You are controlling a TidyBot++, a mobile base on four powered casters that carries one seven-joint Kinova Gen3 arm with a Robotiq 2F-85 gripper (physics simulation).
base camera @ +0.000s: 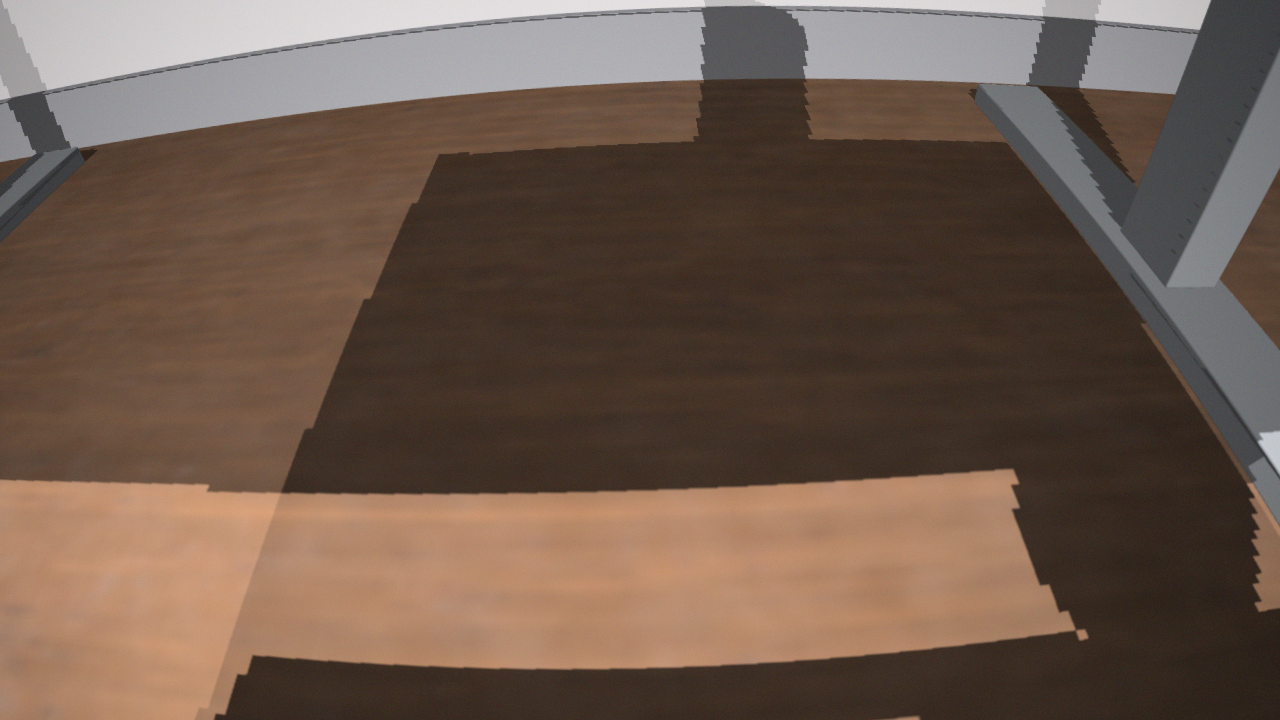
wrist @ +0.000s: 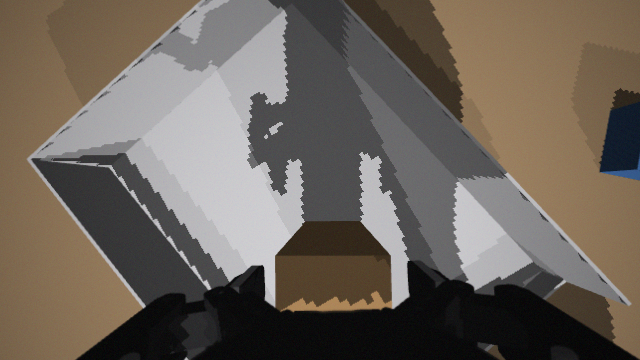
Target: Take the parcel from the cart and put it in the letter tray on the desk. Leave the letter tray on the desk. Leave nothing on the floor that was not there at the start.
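Places are measured from the arm's base along level axes (x ahead, y left, z up), in metres.
Where they show: gripper, fingertip midpoint: (wrist: 335,279).
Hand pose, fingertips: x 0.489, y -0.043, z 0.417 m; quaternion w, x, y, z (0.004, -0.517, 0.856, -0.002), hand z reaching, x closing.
Things, the pixels of their top centre, and the offset from my fingertips. "spot": a spot on its surface instead. Level surfaces: height alone.
- parcel at its top centre: (wrist: 333,314) dx -0.001, dy +0.002, dz +0.039 m
- letter tray at its top centre: (wrist: 307,226) dx +0.034, dy +0.003, dz -0.024 m
- tan desk at its surface level: dz -0.094 m
- dark blue object at a spot on its surface: (wrist: 620,140) spot: dx -0.043, dy -0.268, dz -0.080 m
- grey upright leg at a spot on its surface: (base camera: 1199,170) spot: dx +0.027, dy -0.357, dz -0.695 m
- grey foot at a spot on its surface: (base camera: 35,192) spot: dx +0.289, dy +0.822, dz -0.797 m
The parcel (wrist: 332,240), a brown box, is inside the letter tray in the wrist view, at the lower middle between the spread fingers. A gap shows on each side of it. Its lower part is hidden by the gripper. The letter tray (wrist: 185,165), light grey with sloping walls, stands turned at an angle on the tan desk (wrist: 540,100). My gripper (wrist: 335,279) is open over the tray, one finger on each side of the parcel and holding nothing. The cart does not show in either view.
A dark blue object (wrist: 620,140) is partly in view on the desk, right of the tray. In the base camera, a grey upright leg (base camera: 1199,170) stands on a long foot at the right. Another grey foot (base camera: 35,192) shows at the left edge. A pale wall is behind the wooden floor.
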